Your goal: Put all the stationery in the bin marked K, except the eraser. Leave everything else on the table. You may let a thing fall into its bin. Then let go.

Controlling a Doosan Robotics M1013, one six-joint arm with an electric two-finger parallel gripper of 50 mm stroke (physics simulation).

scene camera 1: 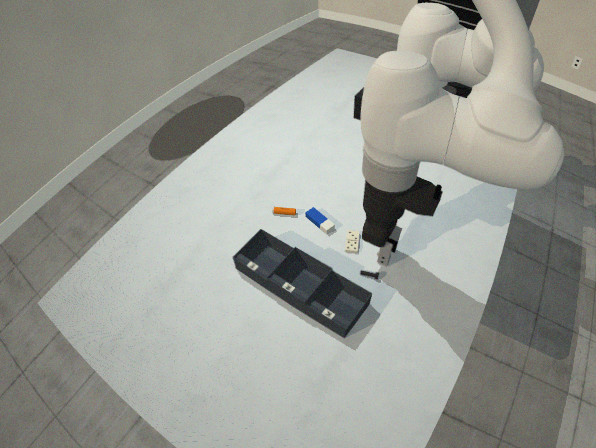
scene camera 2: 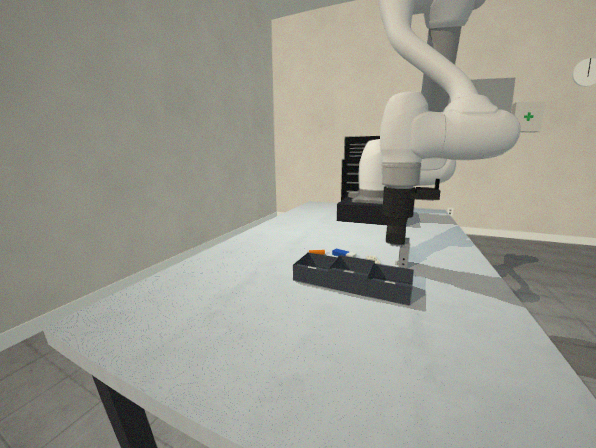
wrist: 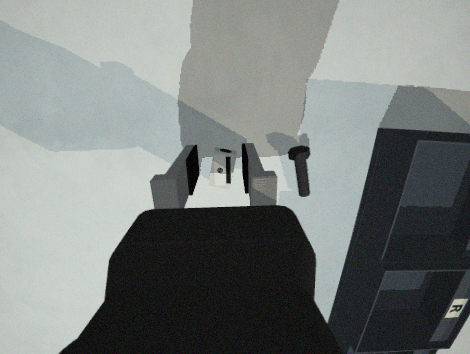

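Where they show: gripper, between the fingertips: (scene camera 1: 386,256) (scene camera 2: 402,264) (wrist: 220,159); arm's base, origin of its link: (scene camera 2: 375,200).
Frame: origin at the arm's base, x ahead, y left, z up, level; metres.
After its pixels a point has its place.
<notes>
A small metal pencil sharpener (wrist: 222,172) {z -0.069, x 0.520, y 0.170 m} lies on the table between my fingers in the wrist view; the fingers hide it in scene camera 1. My gripper (scene camera 1: 387,254) {z -0.078, x 0.518, y 0.176 m} (scene camera 2: 403,260) {z -0.078, x 0.518, y 0.176 m} (wrist: 220,159) {z -0.078, x 0.518, y 0.176 m} is partly open around it, low over the table, and grips nothing. The bin marked K (scene camera 1: 341,324) {z -0.045, x 0.706, y 0.195 m} (scene camera 2: 392,292) {z -0.059, x 0.711, y 0.174 m} is the right-end compartment of the dark tray and looks empty. The blue and white eraser (scene camera 1: 317,217) {z -0.067, x 0.527, y 0.011 m} (scene camera 2: 340,252) {z -0.067, x 0.534, y 0.009 m} lies behind the tray. An orange cylinder (scene camera 1: 284,211) {z -0.068, x 0.554, y -0.055 m} (scene camera 2: 317,252) {z -0.071, x 0.554, y -0.053 m} lies left of it; what it is I cannot tell.
A domino (scene camera 1: 352,241) {z -0.073, x 0.531, y 0.102 m} lies between the eraser and my gripper. A dark bolt (scene camera 1: 369,274) {z -0.072, x 0.578, y 0.172 m} (wrist: 302,172) {z -0.071, x 0.575, y 0.173 m} lies beside my gripper, between it and the tray. The tray's middle compartment carries an R label (wrist: 456,308) {z -0.038, x 0.705, y 0.082 m}. The tray (scene camera 2: 325,280) {z -0.063, x 0.715, y 0.036 m} stands in front of these things.
</notes>
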